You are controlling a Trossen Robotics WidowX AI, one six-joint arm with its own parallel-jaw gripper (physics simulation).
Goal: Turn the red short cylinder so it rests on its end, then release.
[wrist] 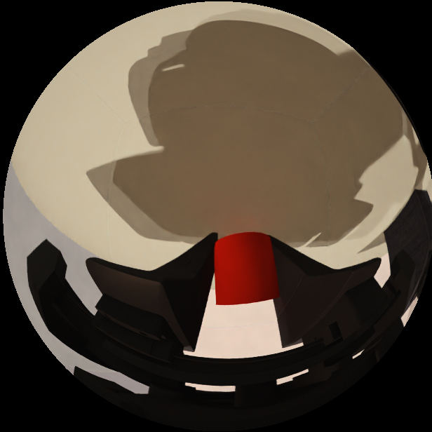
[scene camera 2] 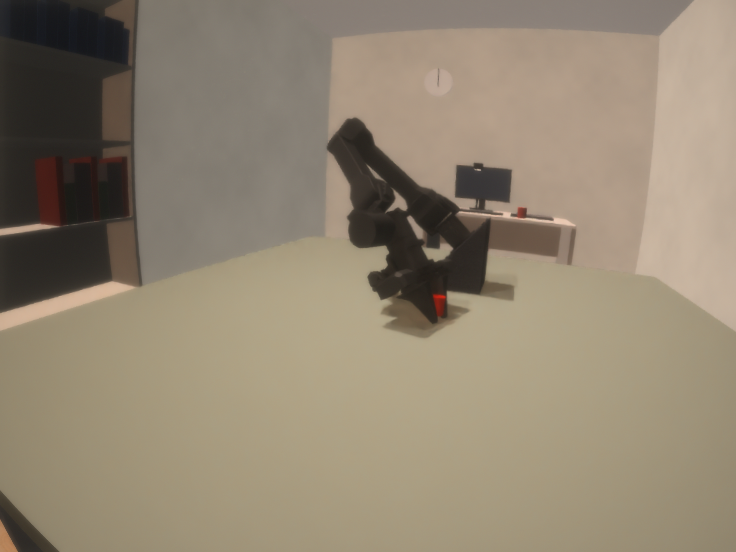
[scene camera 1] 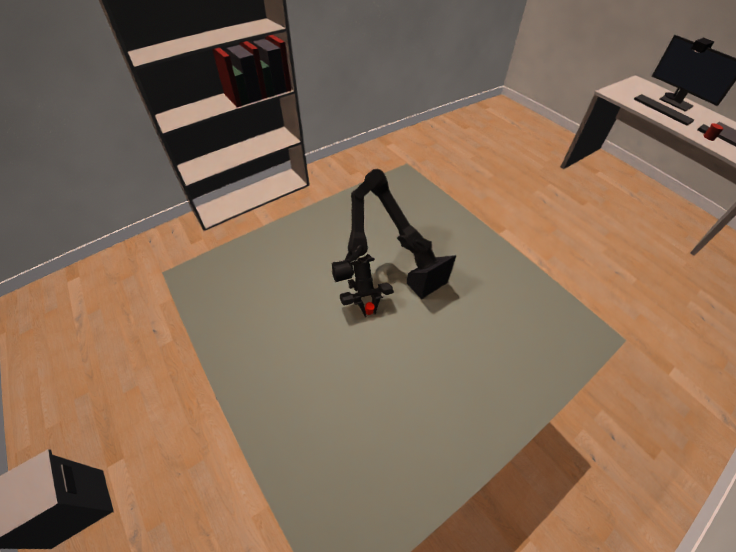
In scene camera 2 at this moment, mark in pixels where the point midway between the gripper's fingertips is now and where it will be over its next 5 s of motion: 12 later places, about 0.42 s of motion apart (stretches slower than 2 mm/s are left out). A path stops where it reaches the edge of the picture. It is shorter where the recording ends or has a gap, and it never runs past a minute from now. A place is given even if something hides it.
My gripper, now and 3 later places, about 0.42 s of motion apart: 440, 320; 444, 310; 444, 269; 445, 265
